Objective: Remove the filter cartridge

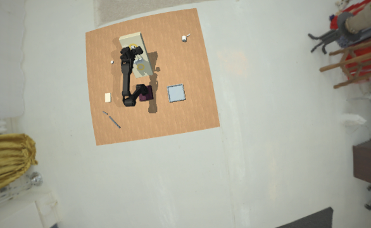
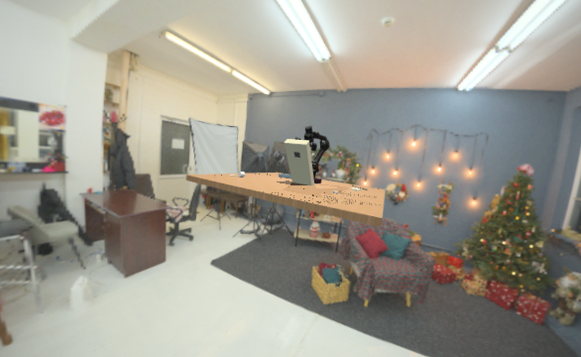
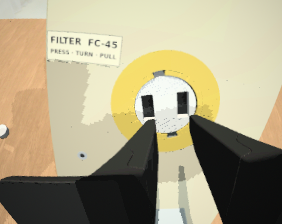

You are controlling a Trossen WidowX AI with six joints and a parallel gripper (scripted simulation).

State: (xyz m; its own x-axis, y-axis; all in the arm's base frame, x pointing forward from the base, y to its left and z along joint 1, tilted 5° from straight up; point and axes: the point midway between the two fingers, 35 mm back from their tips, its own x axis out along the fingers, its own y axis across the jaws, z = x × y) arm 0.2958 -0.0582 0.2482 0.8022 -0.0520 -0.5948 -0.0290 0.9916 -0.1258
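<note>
The round filter cartridge lies 4 cm ahead of my gripper tip and 3 cm below it. From my gripper tip the other things lie so: cream block 45 cm to the left, 28 cm below, 24 cm behind; then service panel 10 cm below, 1 cm behind; then pale blue tray 42 cm behind, 27 cm below, 23 cm to the right.
</note>
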